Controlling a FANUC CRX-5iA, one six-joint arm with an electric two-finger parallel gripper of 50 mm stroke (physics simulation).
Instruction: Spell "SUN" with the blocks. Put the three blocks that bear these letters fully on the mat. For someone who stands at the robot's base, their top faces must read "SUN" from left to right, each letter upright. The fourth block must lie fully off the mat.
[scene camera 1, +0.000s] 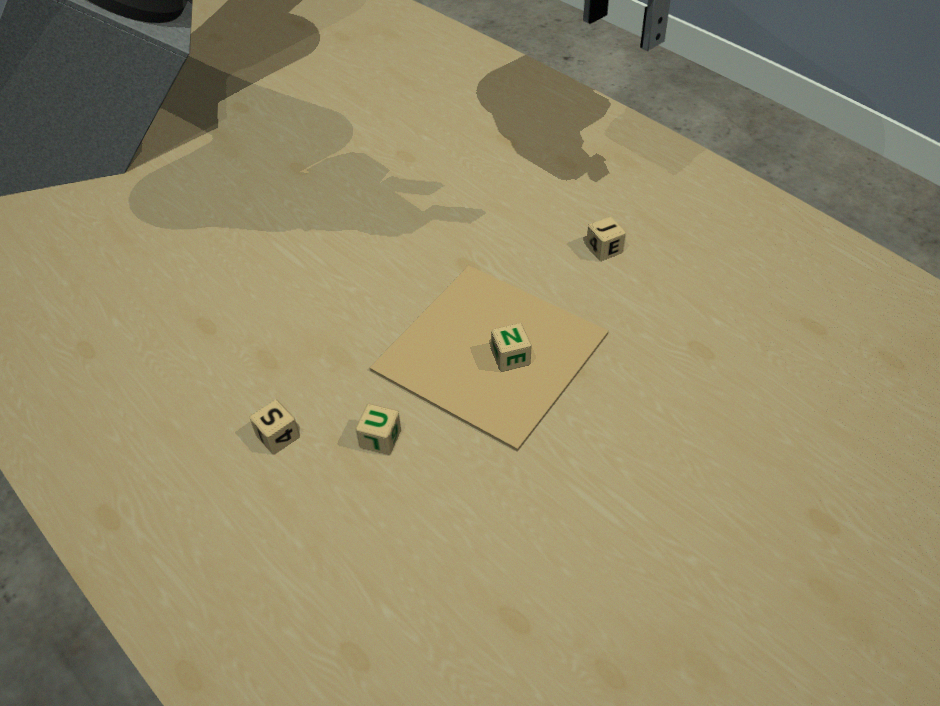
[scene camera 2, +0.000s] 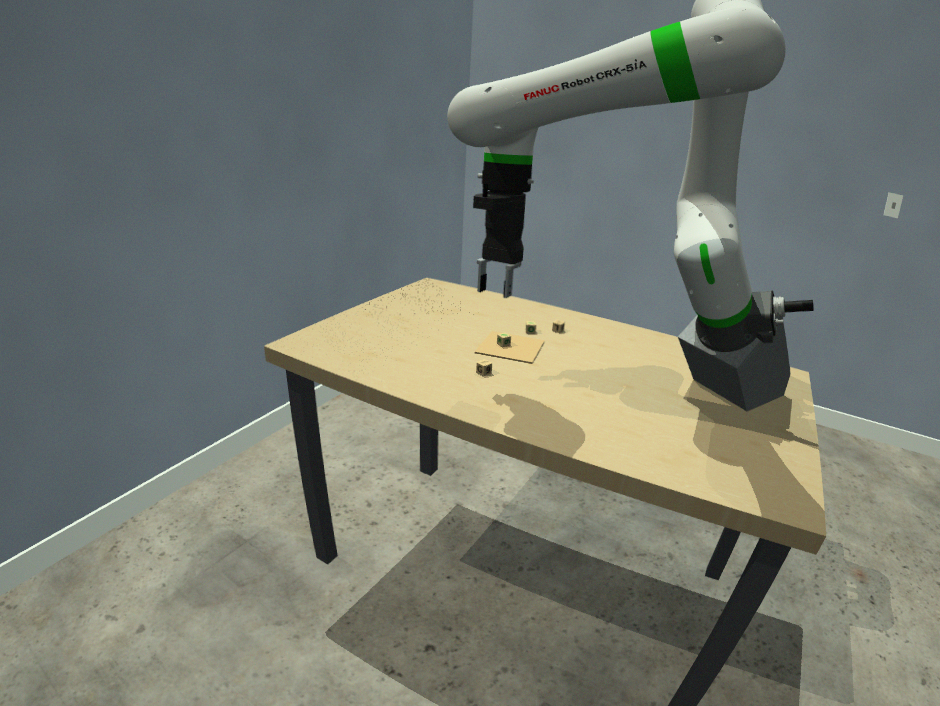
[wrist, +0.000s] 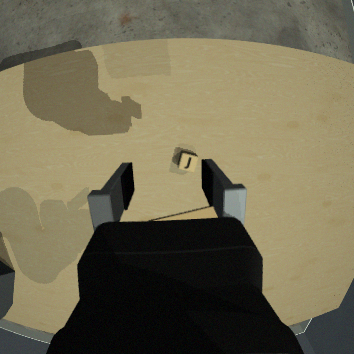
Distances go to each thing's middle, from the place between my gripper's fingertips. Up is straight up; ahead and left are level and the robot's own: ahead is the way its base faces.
My hand is 19 cm to the left of the mat (scene camera 1: 444, 357), 19 cm above it and 6 cm short of it.
